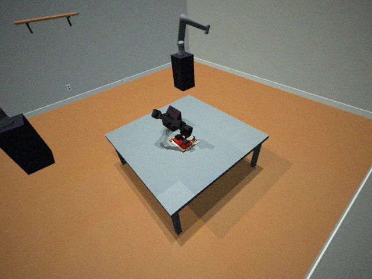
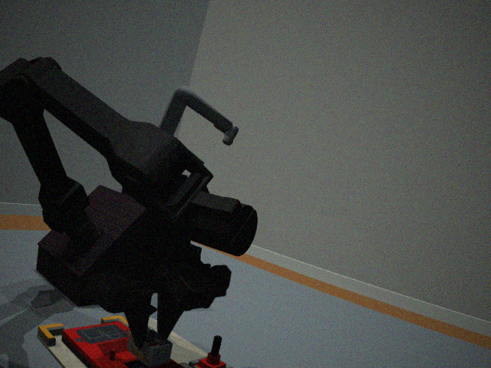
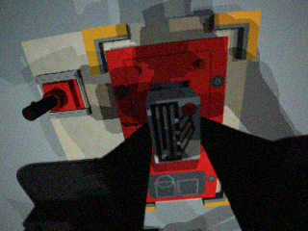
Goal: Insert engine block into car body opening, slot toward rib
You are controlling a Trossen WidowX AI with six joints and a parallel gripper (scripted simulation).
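Right now my gripper tip is 10 mm above the grey engine block. Also, from my gripper tip: pale base plate 40 mm behind, 20 mm to the left, 50 mm below.
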